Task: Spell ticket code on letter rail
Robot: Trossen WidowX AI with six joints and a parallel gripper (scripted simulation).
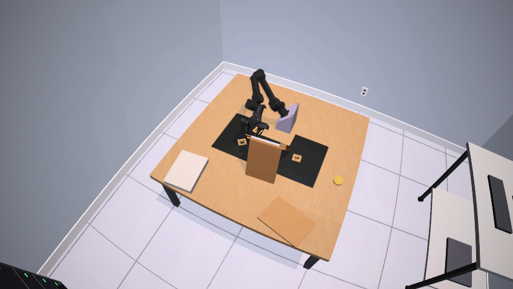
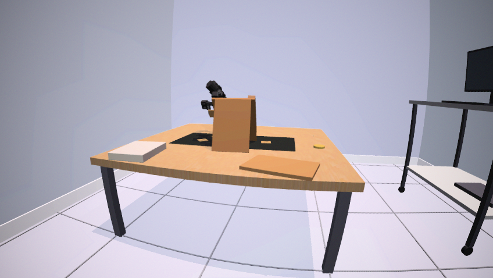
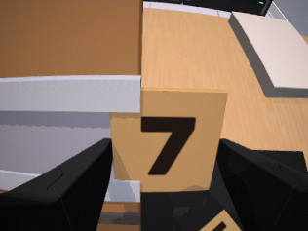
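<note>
My gripper tip is now 160 mm to the right of the white ticket, 80 mm above it and 50 mm past it. Round my gripper tip: thin panel: 410 mm ahead, 380 mm to the left, 170 mm below; then white slab: 350 mm to the right, 310 mm ahead, 160 mm below.
</note>
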